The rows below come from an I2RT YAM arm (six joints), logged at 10 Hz.
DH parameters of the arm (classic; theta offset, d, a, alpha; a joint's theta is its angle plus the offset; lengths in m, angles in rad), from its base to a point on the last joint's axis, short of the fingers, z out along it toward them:
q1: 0 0.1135 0.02 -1.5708
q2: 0 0 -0.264 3.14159
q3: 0.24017 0 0.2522 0
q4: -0.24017 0 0.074 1.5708
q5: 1.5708 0 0 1.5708
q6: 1.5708 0.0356 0 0
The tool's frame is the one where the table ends.
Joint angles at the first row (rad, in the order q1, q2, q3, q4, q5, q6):
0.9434 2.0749 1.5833 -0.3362 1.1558 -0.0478
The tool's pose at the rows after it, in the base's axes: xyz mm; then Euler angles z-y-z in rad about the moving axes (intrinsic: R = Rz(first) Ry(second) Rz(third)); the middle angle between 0 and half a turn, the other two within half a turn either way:
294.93, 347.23, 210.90, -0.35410, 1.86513, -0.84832
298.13, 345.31, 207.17, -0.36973, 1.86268, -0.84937
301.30, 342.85, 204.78, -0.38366, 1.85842, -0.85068
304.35, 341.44, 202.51, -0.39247, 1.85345, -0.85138
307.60, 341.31, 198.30, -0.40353, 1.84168, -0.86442
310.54, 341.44, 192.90, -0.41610, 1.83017, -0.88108
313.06, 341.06, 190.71, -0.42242, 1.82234, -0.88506
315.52, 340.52, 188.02, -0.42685, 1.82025, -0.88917
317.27, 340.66, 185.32, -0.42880, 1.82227, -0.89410
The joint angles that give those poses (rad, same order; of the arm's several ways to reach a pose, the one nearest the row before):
0.9386 2.0943 1.5891 -0.3298 1.1687 -0.0549
0.9307 2.1030 1.5887 -0.3298 1.1756 -0.0453
0.9221 2.1075 1.5856 -0.3241 1.1822 -0.0433
0.9150 2.1130 1.5830 -0.3100 1.1869 -0.0490
0.9096 2.1249 1.5800 -0.2834 1.1991 -0.0715
0.9051 2.1394 1.5774 -0.2591 1.2128 -0.0927
0.9004 2.1462 1.5752 -0.2375 1.2195 -0.1081
0.8956 2.1536 1.5745 -0.2242 1.2206 -0.1172
0.8928 2.1621 1.5777 -0.2214 1.2186 -0.1200

